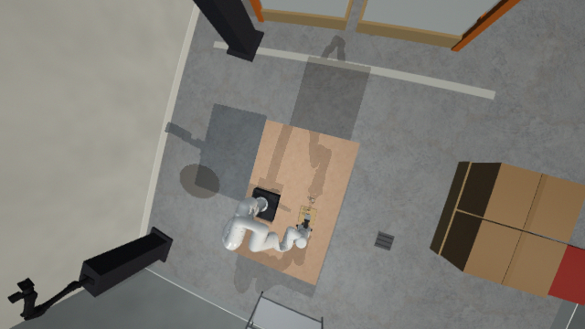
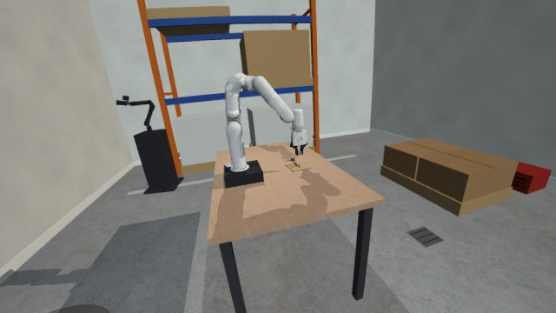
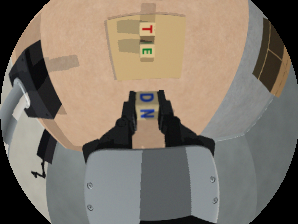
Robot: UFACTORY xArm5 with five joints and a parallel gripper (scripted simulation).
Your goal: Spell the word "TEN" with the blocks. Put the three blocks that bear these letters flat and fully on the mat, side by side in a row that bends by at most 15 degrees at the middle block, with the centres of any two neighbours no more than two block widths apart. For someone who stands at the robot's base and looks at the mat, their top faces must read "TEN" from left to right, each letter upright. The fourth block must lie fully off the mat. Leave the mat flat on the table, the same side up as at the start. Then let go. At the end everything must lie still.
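Right now the tan mat is 120 mm below my hand and 40 mm to the left of it.
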